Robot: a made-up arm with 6 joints.
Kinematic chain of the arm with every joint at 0, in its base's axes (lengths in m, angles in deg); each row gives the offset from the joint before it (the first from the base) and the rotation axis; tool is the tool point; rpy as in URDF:
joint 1: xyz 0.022 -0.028 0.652 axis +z
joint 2: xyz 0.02 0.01 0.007 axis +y
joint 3: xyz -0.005 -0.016 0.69 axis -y
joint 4: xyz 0 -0.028 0.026 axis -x
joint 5: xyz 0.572 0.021 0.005 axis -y
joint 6: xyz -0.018 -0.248 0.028 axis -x
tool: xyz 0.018 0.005 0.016 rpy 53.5 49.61 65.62
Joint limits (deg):
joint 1: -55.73..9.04
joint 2: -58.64..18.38
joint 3: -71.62..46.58
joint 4: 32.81..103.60
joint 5: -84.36..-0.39
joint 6: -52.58..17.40
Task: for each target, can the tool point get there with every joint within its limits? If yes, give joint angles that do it. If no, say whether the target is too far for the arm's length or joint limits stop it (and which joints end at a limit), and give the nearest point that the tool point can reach.
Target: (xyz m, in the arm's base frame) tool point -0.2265 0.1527 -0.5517
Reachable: no: joint limits stop it (at a limit: joint 1, joint 2, joint 3, joint 4, joint 5) | nearest point 0.0621 -0.4682 0.6999 | short by 1.427 m
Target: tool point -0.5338 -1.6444 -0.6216
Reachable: no: too far | nearest point 0.0996 -0.5468 0.7279 | short by 1.851 m
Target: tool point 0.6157 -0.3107 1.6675
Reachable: yes | joints -18.10 5.03 12.69 73.00 -76.94 6.05
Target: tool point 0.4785 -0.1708 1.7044
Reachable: yes | joints -13.78 -7.15 3.43 82.22 -47.96 -13.72
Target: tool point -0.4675 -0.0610 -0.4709
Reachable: no: joint limits stop it (at a limit: joint 1, joint 2, joint 3, joint 4, joint 5) | nearest point 0.0609 -0.4714 0.6990 | short by 1.348 m
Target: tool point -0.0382 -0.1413 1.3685
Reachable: yes | joints -40.56 -52.81 -47.75 56.15 -16.82 -39.74
